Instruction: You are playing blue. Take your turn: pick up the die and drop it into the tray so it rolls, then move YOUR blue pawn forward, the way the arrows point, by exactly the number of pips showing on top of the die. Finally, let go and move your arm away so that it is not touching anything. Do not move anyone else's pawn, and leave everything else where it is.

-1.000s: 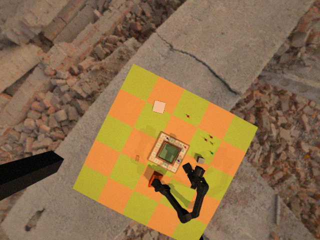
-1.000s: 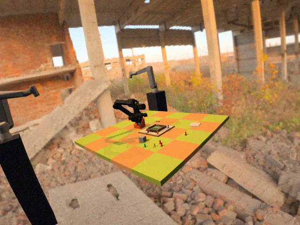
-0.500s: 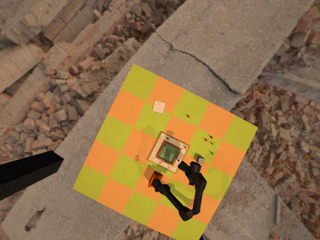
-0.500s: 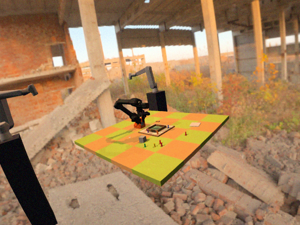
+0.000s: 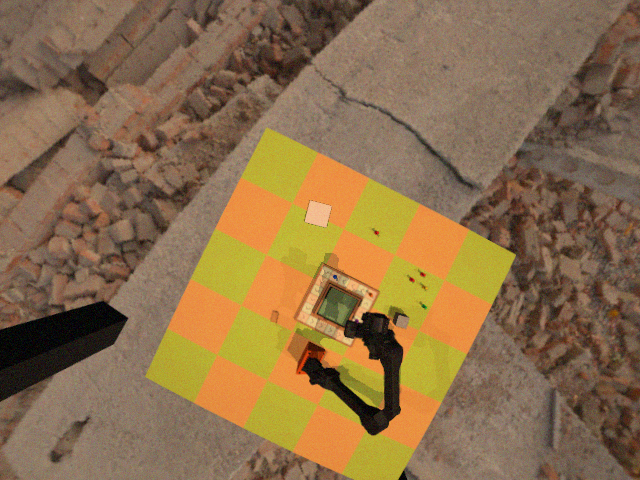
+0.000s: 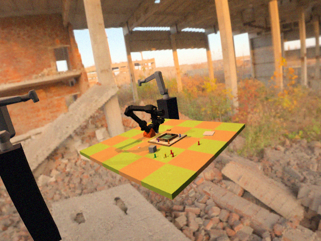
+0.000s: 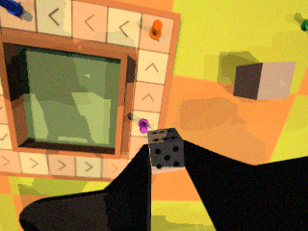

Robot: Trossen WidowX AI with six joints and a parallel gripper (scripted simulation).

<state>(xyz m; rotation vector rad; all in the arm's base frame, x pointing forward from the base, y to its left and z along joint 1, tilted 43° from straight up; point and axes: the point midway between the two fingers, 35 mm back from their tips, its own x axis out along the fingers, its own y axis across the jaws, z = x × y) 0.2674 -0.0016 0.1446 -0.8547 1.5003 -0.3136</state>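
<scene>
My gripper tip is now 20 cm to the right of the blue pawn, 10 cm short of it and 9 cm above it. Also, from my gripper tip: purple pawn 9 cm below, 2 cm behind, 1 cm to the left; then die right at my gripper tip; then orange pawn 12 cm ahead, 9 cm below, 2 cm to the left.
</scene>
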